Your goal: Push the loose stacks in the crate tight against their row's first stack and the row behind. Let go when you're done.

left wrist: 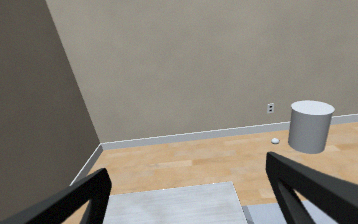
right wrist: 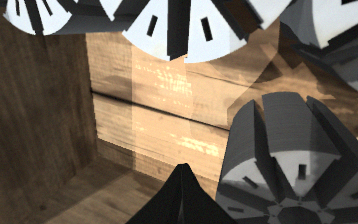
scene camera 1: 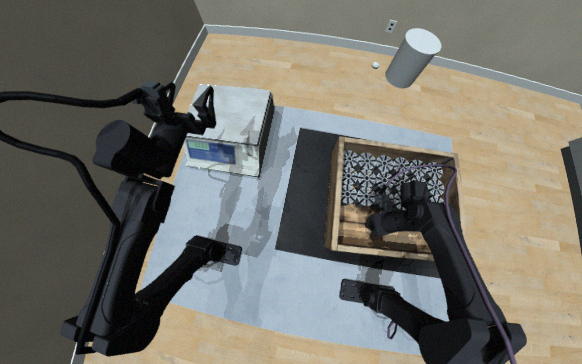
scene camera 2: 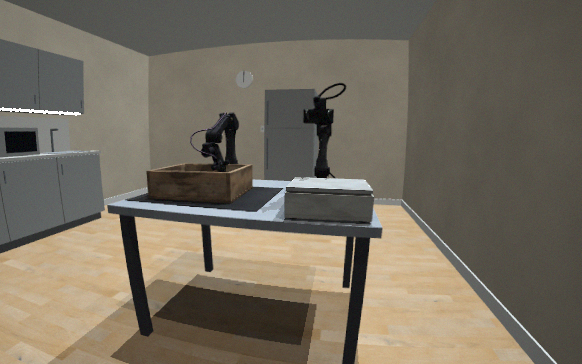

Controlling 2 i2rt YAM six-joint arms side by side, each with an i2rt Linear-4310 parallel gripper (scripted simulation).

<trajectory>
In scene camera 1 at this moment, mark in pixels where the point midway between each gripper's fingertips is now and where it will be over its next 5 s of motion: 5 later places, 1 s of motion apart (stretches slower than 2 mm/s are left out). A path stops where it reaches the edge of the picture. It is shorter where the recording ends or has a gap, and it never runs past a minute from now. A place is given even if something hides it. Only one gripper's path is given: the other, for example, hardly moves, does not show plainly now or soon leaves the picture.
The right gripper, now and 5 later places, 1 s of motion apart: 365,225; 373,224; 382,222; 387,221; 388,222; 389,221
</trajectory>
